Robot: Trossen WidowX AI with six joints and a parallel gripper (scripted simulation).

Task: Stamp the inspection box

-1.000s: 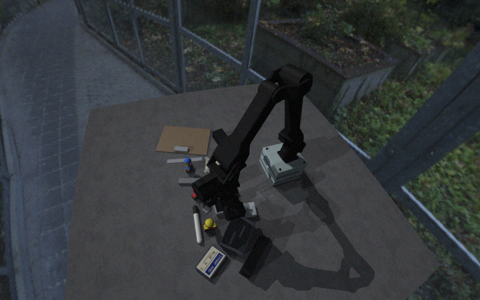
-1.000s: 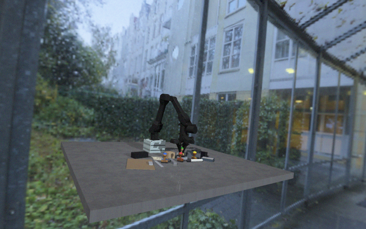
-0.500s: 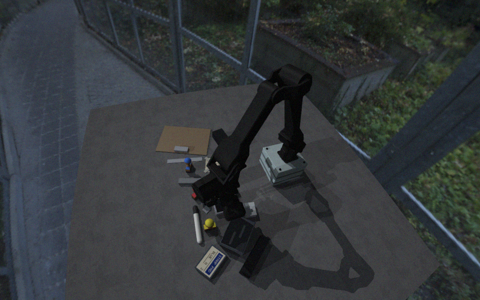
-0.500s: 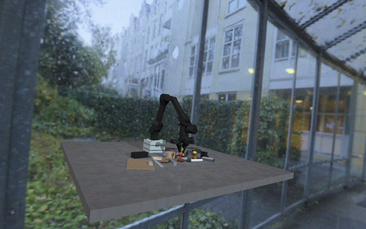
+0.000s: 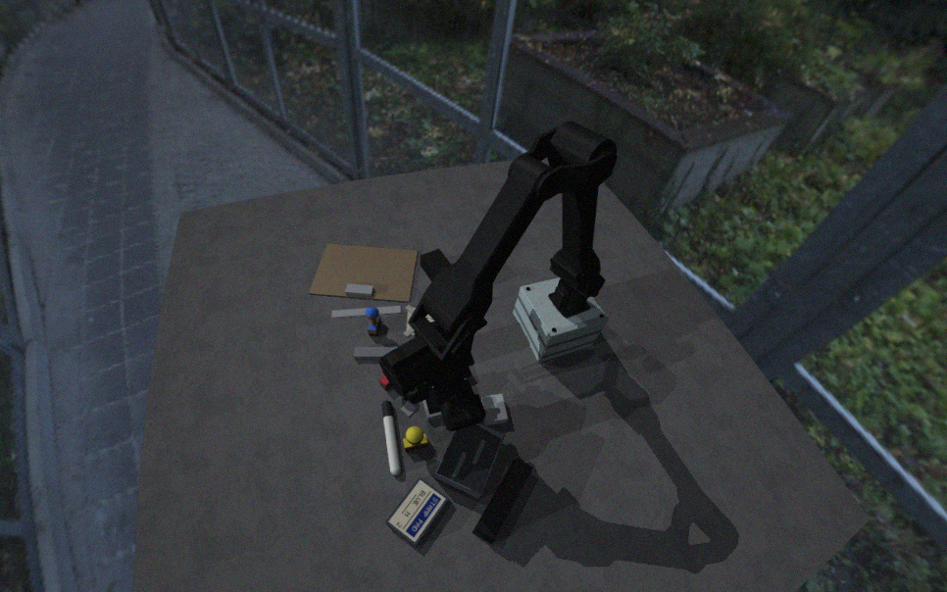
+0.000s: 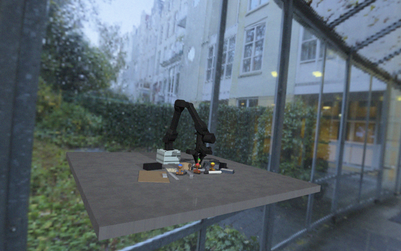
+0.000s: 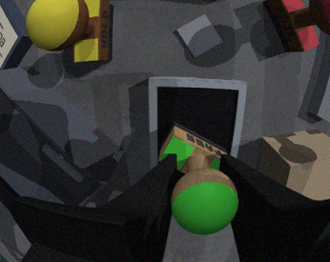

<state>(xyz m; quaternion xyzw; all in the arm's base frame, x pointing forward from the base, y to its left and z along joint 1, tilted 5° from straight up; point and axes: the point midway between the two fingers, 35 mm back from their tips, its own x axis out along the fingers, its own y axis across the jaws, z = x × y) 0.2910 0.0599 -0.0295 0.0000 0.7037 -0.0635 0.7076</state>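
My gripper tip is right at the green-knobbed stamp. Round my gripper tip: ink pad 30 mm below; then white block 70 mm behind, 50 mm to the left, 20 mm below; then tan box 30 mm behind, 90 mm to the right, 10 mm below.
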